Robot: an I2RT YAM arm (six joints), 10 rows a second.
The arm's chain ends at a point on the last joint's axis. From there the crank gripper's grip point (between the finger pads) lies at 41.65 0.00 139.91 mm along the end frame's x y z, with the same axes.
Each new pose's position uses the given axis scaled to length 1; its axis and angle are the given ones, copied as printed.
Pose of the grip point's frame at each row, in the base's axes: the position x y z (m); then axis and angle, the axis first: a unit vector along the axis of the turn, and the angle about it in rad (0 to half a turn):
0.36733, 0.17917, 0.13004, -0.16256, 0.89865, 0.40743, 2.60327
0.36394, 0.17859, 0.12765, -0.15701, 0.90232, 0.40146, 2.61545
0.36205, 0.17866, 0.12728, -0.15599, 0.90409, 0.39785, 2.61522
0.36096, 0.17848, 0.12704, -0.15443, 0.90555, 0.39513, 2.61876
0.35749, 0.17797, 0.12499, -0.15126, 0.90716, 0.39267, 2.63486
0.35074, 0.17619, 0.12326, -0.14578, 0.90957, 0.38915, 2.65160
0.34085, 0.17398, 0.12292, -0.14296, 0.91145, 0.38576, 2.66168
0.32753, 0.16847, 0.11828, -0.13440, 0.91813, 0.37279, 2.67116
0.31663, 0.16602, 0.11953, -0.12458, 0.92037, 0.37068, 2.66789
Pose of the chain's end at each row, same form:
0.35380, 0.07491, 0.23131, -0.16256, 0.89865, 0.40743, 2.60327
0.35109, 0.07566, 0.23036, -0.15701, 0.90232, 0.40146, 2.61545
0.34881, 0.07649, 0.23070, -0.15599, 0.90409, 0.39785, 2.61522
0.34786, 0.07691, 0.23107, -0.15443, 0.90555, 0.39513, 2.61876
0.34610, 0.07706, 0.22986, -0.15126, 0.90716, 0.39267, 2.63486
0.34087, 0.07614, 0.22910, -0.14578, 0.90957, 0.38915, 2.65160
0.33187, 0.07474, 0.22960, -0.14296, 0.91145, 0.38576, 2.66168
0.31827, 0.07206, 0.22750, -0.13440, 0.91813, 0.37279, 2.67116
0.30594, 0.06984, 0.22882, -0.12458, 0.92037, 0.37068, 2.66789

